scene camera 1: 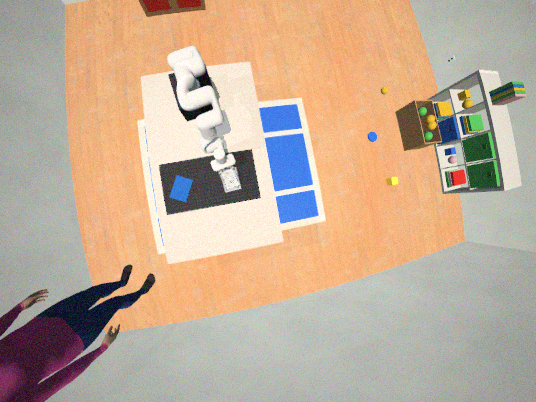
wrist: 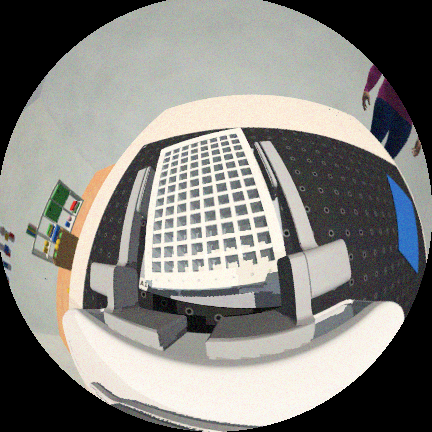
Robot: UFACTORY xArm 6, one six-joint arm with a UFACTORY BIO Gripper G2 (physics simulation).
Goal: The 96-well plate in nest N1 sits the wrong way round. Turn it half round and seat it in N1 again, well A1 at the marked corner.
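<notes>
My gripper (wrist: 200,158) is visible, as is a white 96-well plate (wrist: 211,224).
</notes>
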